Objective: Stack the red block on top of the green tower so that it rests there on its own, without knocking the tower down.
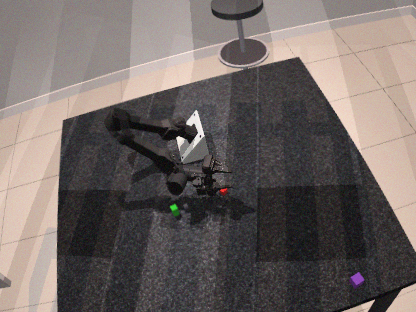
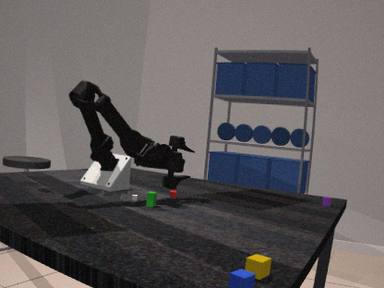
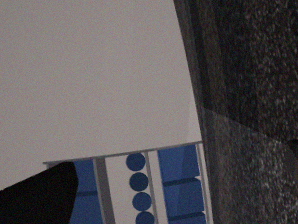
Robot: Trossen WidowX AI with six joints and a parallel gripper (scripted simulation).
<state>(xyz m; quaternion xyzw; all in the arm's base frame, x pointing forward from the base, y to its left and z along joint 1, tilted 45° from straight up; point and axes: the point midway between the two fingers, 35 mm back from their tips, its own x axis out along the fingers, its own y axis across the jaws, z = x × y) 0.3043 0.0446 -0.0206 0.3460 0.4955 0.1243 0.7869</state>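
The red block lies 12 cm below my gripper tip, 5 cm behind it and 4 cm to the right of it.
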